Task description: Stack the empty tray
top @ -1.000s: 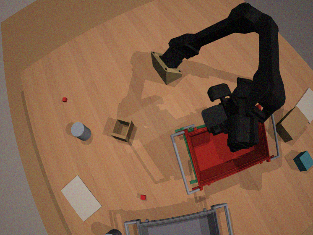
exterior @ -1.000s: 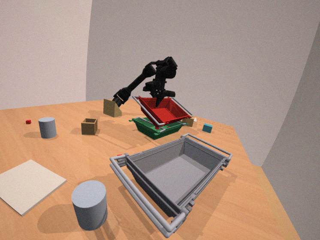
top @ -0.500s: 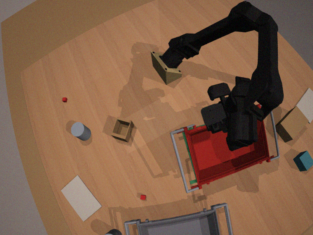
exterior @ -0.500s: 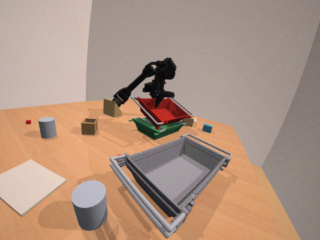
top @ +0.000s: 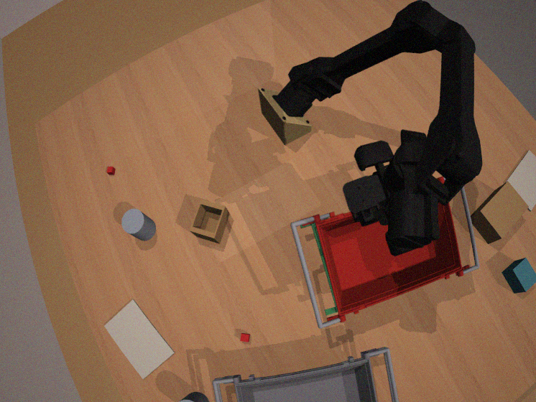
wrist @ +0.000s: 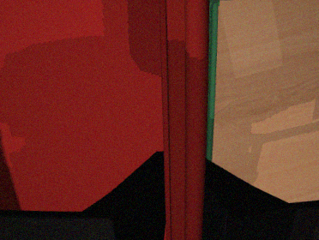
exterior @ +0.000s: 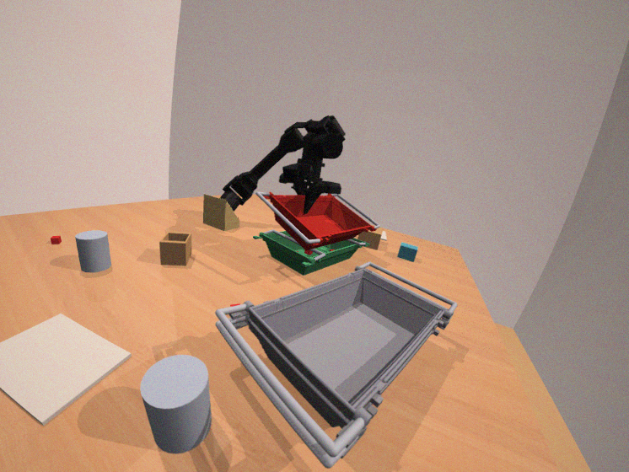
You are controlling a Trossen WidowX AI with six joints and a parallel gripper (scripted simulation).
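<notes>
The red tray lies 70 mm ahead of my gripper tip, 20 mm to the right of it and 10 mm above it. From my gripper tip the other things lie so: box: 190 mm behind, 270 mm to the right, 100 mm below; then tan block: 170 mm ahead, 280 mm to the left, 90 mm below; then teal cube: 320 mm ahead, 230 mm to the left, 100 mm below.
</notes>
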